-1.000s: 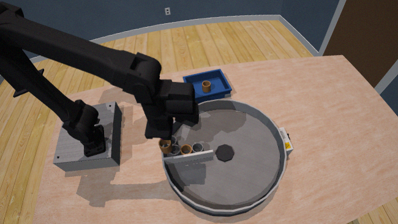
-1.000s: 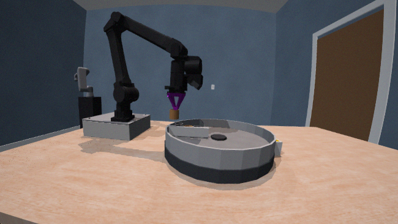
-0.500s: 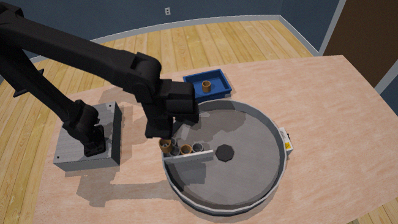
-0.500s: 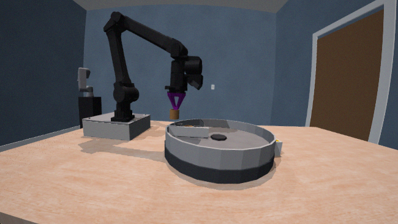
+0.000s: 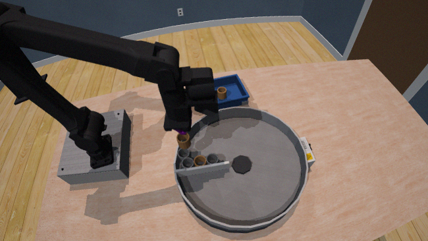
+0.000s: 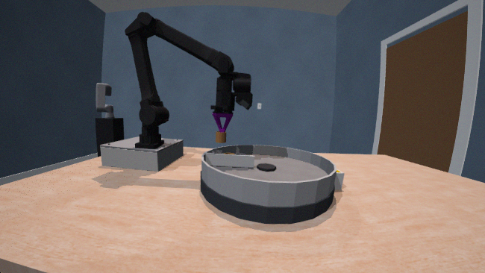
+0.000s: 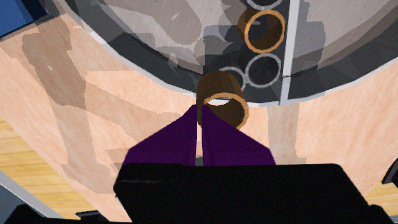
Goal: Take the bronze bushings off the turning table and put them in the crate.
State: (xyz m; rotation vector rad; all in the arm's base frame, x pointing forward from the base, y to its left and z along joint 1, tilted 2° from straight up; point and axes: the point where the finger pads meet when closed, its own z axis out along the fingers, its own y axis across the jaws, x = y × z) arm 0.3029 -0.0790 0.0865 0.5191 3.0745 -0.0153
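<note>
Now: hand 210 mm short of the blue crate, 230 mm to the right of it and 140 mm above it. Also, from my hand: turning table (140 mm ahead, 120 mm to the right, 110 mm below).
</note>
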